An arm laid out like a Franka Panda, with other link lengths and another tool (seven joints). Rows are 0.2 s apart.
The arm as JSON. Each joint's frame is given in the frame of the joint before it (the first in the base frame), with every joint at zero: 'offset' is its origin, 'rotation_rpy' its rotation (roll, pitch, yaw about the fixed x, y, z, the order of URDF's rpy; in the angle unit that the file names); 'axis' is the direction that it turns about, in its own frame. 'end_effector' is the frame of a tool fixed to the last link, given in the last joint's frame.
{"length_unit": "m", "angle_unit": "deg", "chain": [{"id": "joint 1", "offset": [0.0, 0.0, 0.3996], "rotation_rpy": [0.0, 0.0, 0.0], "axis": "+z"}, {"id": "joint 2", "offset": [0.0, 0.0, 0.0], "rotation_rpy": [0.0, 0.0, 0.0], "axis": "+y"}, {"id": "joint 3", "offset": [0.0, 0.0, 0.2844], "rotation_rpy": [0.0, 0.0, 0.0], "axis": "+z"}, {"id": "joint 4", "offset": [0.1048, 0.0, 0.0], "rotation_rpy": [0.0, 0.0, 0.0], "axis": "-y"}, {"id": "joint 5", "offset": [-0.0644, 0.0, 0.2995], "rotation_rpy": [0.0, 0.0, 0.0], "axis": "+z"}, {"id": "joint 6", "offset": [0.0, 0.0, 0.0], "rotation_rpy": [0.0, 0.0, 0.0], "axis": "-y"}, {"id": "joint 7", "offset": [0.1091, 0.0, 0.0], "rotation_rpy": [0.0, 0.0, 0.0], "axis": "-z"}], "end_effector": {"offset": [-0.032, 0.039, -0.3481], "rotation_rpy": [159.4, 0.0, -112.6]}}
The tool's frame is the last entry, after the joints.
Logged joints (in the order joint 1, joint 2, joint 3, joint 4, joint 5, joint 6, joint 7), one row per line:
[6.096 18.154 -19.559 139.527 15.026 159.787 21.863]
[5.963 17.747 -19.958 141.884 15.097 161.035 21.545]
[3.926 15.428 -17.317 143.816 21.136 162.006 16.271]
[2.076 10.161 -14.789 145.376 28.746 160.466 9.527]
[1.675 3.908 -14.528 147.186 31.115 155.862 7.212]
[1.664 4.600 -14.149 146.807 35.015 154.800 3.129]
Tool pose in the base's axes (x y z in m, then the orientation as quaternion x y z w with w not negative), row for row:
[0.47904 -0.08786 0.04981 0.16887 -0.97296 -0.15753 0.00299]
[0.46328 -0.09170 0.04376 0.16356 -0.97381 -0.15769 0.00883]
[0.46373 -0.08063 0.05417 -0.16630 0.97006 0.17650 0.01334]
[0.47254 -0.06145 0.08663 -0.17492 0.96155 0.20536 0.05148]
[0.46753 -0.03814 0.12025 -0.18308 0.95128 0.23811 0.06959]
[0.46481 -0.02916 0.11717 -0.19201 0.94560 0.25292 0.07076]
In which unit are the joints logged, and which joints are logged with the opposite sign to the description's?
The joints are logged in degrees. Opposite sign: joint 4.
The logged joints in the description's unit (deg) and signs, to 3 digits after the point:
[6.096 18.154 -19.559 -139.527 15.026 159.787 21.863]
[5.963 17.747 -19.958 -141.884 15.097 161.035 21.545]
[3.926 15.428 -17.317 -143.816 21.136 162.006 16.271]
[2.076 10.161 -14.789 -145.376 28.746 160.466 9.527]
[1.675 3.908 -14.528 -147.186 31.115 155.862 7.212]
[1.664 4.600 -14.149 -146.807 35.015 154.800 3.129]

